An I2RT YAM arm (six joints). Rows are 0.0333 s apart.
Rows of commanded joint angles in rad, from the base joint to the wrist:
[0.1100 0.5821 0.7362 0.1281 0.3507 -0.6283]
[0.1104 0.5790 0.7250 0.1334 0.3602 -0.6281]
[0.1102 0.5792 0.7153 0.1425 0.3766 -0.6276]
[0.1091 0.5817 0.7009 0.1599 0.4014 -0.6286]
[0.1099 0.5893 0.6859 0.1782 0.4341 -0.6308]
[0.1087 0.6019 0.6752 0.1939 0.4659 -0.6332]
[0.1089 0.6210 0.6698 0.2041 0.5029 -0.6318]
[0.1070 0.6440 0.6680 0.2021 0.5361 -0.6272]
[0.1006 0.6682 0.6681 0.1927 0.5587 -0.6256]
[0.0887 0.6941 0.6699 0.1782 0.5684 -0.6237]
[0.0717 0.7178 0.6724 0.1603 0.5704 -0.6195]
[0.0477 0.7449 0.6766 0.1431 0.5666 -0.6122]
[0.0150 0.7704 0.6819 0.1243 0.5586 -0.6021]
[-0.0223 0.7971 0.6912 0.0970 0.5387 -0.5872]
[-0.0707 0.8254 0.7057 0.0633 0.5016 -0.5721]
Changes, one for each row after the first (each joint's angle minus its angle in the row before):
[0.0004 -0.0031 -0.0112 0.0053 0.0095 0.0002]
[-0.0002 0.0002 -0.0097 0.0091 0.0164 0.0005]
[-0.0011 0.0025 -0.0144 0.0174 0.0248 -0.0010]
[0.0008 0.0076 -0.0150 0.0183 0.0327 -0.0022]
[-0.0012 0.0126 -0.0107 0.0157 0.0318 -0.0024]
[0.0002 0.0191 -0.0054 0.0102 0.0370 0.0014]
[-0.0019 0.0230 -0.0018 -0.0020 0.0332 0.0046]
[-0.0064 0.0242 0.0001 -0.0094 0.0226 0.0016]
[-0.0119 0.0259 0.0018 -0.0145 0.0097 0.0019]
[-0.0170 0.0237 0.0025 -0.0179 0.0020 0.0042]
[-0.0240 0.0271 0.0042 -0.0172 -0.0038 0.0073]
[-0.0327 0.0255 0.0053 -0.0188 -0.0080 0.0101]
[-0.0373 0.0267 0.0093 -0.0273 -0.0199 0.0149]
[-0.0484 0.0283 0.0145 -0.0337 -0.0371 0.0151]

